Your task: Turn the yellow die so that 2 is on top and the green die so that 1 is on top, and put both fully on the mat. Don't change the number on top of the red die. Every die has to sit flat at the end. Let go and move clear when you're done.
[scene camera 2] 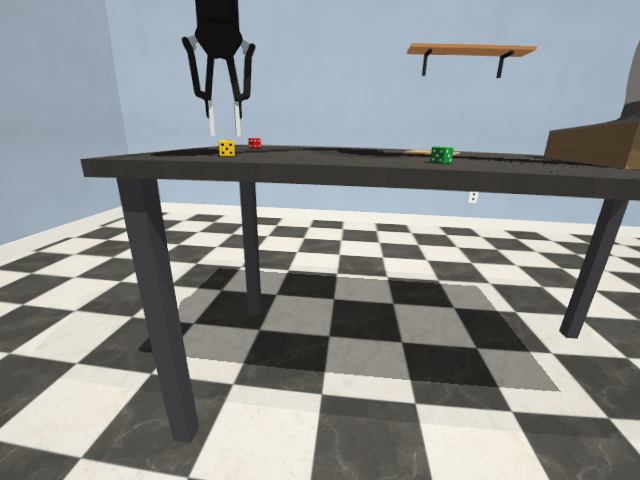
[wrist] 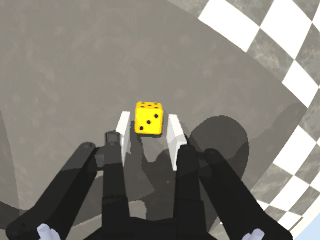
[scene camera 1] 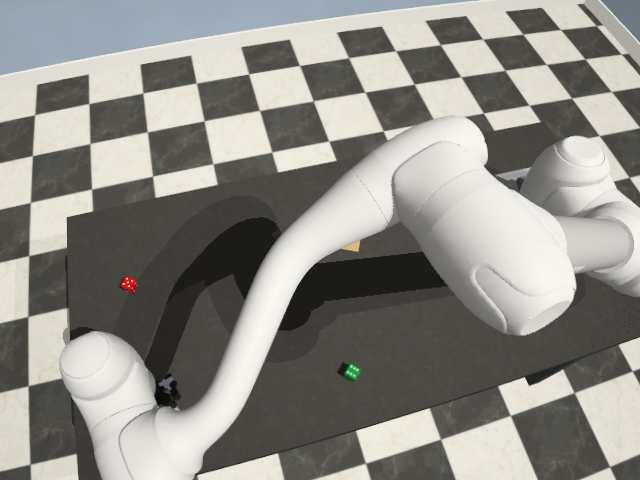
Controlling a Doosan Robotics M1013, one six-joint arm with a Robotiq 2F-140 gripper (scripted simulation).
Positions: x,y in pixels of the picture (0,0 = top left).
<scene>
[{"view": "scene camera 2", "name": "my gripper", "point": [225,136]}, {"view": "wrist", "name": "my gripper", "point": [148,125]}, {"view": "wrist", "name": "yellow die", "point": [148,120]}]
</scene>
